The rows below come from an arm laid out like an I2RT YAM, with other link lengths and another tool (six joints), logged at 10 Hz.
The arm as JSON. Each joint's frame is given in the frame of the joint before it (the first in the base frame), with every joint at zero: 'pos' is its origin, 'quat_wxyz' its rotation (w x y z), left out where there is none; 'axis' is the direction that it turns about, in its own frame. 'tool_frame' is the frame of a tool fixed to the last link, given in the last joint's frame.
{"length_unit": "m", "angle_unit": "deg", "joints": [
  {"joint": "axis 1", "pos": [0.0, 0.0, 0.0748], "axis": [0.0, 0.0, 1.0]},
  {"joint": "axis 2", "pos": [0.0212, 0.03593, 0.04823], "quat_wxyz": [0.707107, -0.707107, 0.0, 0.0], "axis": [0.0, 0.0, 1.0]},
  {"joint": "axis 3", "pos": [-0.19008, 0.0, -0.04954], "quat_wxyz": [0.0, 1.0, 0.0, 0.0], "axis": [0.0, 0.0, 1.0]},
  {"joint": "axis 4", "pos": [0.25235, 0.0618, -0.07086], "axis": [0.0, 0.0, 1.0]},
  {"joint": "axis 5", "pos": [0.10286, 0.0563, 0.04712], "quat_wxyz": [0.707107, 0.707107, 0.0, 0.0], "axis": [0.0, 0.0, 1.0]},
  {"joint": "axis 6", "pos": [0.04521, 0.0, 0.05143], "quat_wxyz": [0.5, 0.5, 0.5, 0.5], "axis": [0.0, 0.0, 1.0]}
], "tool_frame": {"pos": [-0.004, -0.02, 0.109], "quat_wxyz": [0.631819, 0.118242, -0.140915, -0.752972]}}
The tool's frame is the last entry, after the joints.
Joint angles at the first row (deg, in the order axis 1, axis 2, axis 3, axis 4, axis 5, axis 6):
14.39 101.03 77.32 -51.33 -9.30 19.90
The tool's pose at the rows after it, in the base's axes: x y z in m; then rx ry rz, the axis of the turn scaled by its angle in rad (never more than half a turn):
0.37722, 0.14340, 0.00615, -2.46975, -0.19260, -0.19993
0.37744, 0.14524, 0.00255, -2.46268, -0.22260, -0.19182
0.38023, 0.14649, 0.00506, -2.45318, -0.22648, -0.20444
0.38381, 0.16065, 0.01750, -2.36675, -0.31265, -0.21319
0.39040, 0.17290, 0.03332, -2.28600, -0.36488, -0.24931
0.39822, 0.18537, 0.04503, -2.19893, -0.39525, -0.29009
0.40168, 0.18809, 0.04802, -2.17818, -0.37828, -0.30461
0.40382, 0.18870, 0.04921, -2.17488, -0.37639, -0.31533
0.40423, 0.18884, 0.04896, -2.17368, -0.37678, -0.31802
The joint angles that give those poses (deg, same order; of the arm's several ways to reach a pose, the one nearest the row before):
14.39 103.46 76.03 -49.14 -14.17 19.31
14.39 104.18 76.03 -48.62 -14.65 17.96
14.33 104.14 76.27 -48.23 -15.03 17.93
14.33 103.99 77.47 -47.90 -19.60 14.79
14.33 103.37 78.41 -46.68 -23.51 13.52
14.33 103.26 78.54 -43.66 -27.68 13.54
14.33 103.29 78.52 -42.44 -28.60 14.85
14.35 103.29 78.52 -41.82 -28.60 15.20
14.35 103.28 78.39 -41.54 -28.62 15.24

